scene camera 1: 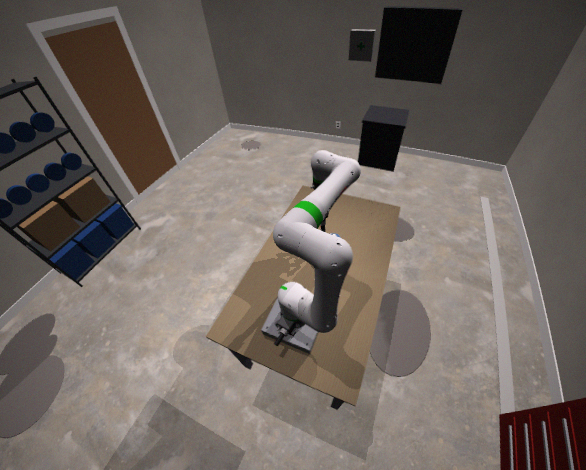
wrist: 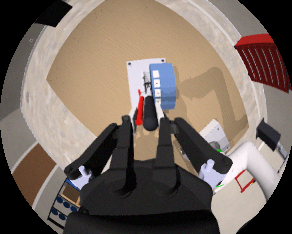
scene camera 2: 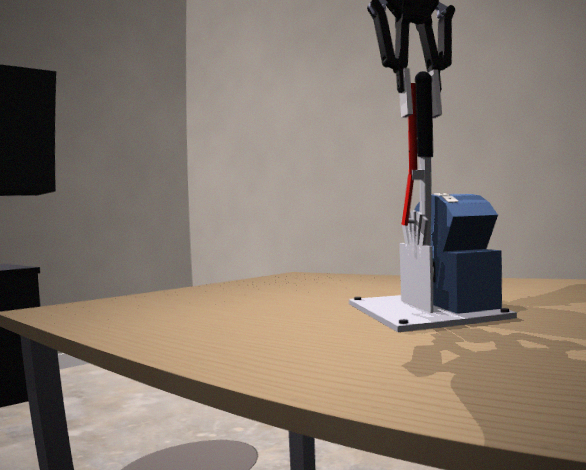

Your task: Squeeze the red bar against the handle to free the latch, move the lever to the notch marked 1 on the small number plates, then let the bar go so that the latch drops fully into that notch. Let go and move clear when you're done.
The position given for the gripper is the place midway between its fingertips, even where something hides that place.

In view: the gripper [scene camera 2: 421,116] and a red bar [scene camera 2: 412,119].
The gripper shows as well in the wrist view [wrist: 146,111].
